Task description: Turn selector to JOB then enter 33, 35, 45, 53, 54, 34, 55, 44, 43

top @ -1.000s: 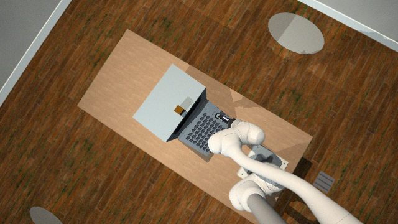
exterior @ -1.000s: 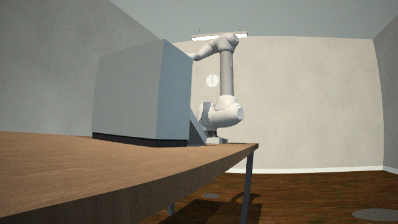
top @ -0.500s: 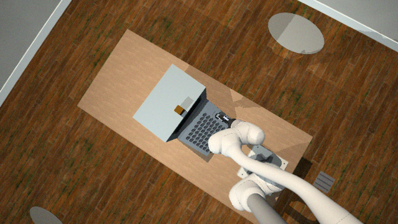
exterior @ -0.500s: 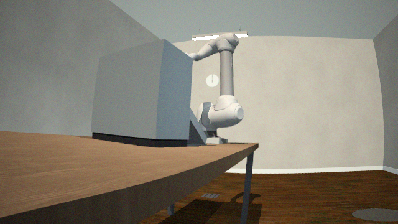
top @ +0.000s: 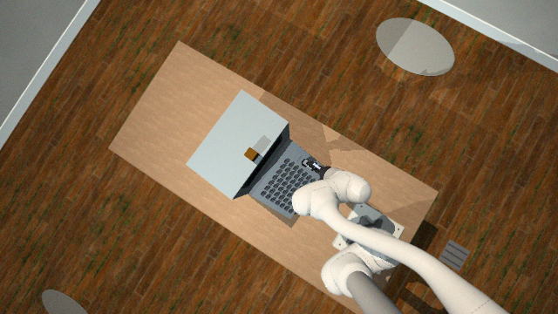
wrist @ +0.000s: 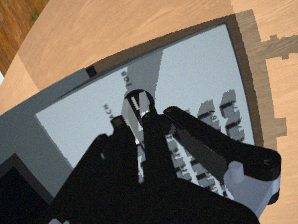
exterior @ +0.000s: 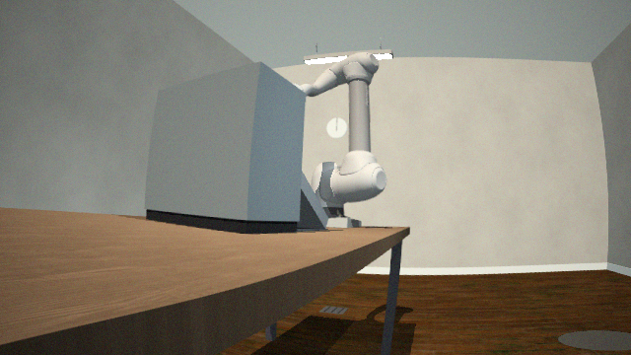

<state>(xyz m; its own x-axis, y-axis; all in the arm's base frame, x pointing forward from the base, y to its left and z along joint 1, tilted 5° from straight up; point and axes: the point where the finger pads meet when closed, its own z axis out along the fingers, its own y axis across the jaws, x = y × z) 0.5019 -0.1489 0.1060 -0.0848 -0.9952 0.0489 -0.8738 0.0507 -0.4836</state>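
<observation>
The selector knob is 2 cm below my hand and 1 cm ahead of it. Also, from my hand: keypad (11 cm to the left, 7 cm below, 5 cm ahead).
</observation>
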